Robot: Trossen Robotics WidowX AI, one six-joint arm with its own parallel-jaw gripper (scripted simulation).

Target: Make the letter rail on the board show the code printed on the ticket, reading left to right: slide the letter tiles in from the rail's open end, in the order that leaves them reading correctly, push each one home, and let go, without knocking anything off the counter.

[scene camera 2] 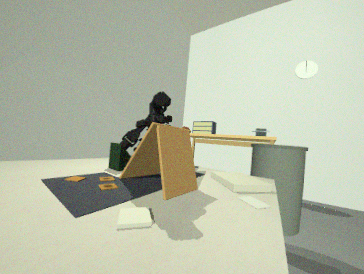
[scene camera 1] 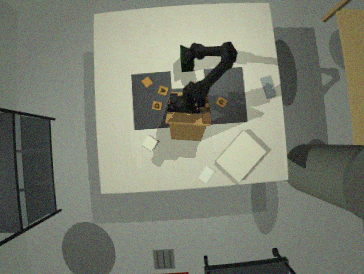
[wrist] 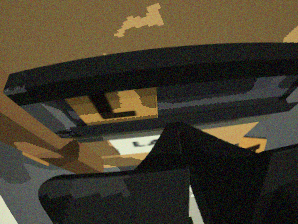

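There's a letter tile (wrist: 136, 104) here, and a tan wedge-shaped board (scene camera 2: 167, 149), (scene camera 1: 183, 126), (wrist: 221, 74) as well. As for my gripper (wrist: 174, 129), it's shut and it holds nothing.
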